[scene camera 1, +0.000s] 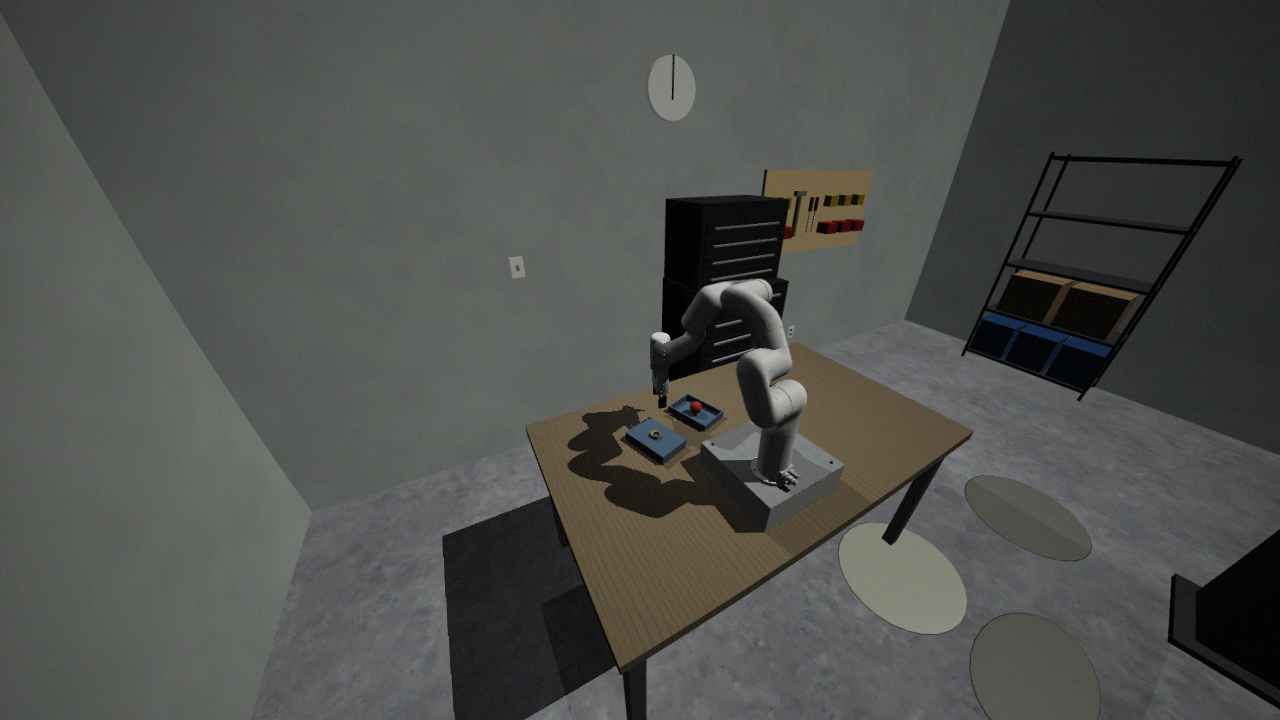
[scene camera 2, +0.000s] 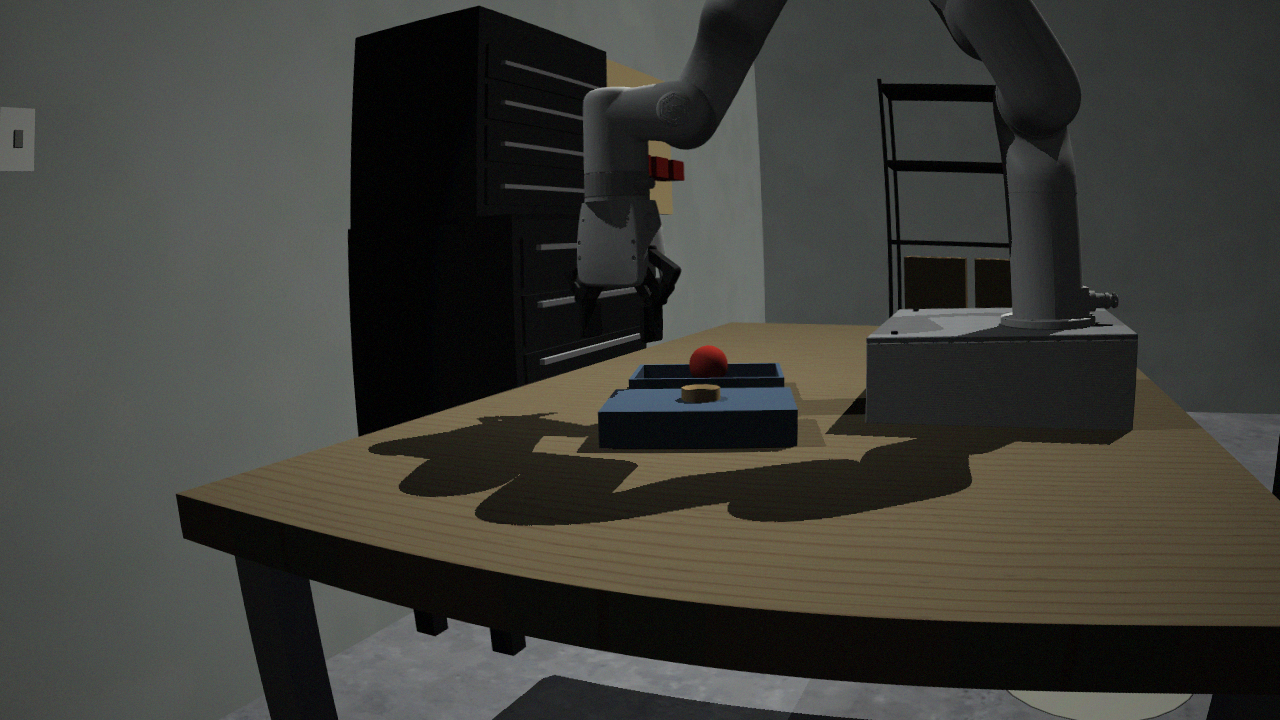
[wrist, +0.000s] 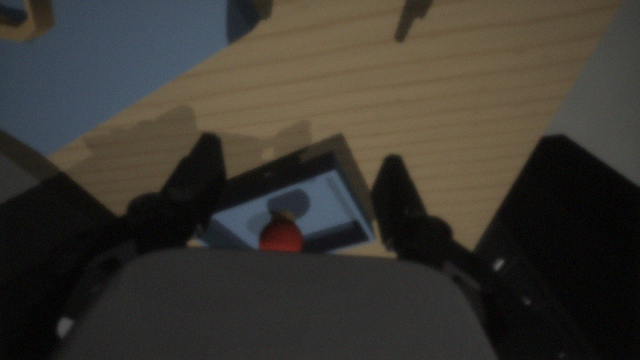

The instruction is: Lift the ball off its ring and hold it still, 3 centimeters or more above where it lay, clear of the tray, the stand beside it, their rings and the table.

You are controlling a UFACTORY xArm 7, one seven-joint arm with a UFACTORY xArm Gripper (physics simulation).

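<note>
The red ball rests in the blue tray. A sliver of its tan ring shows beside it in the wrist view; the gripper's body hides the ball's lower part there. The blue stand is beside the tray and bears an empty tan ring. My gripper is open and empty, pointing down. In scene camera 2 its fingertips are left of the ball and a little higher than its top, apart from it.
The arm's grey base block stands on the wooden table, right of the tray and stand. A black drawer cabinet stands behind the table. The arm's shadow falls across the table near the stand.
</note>
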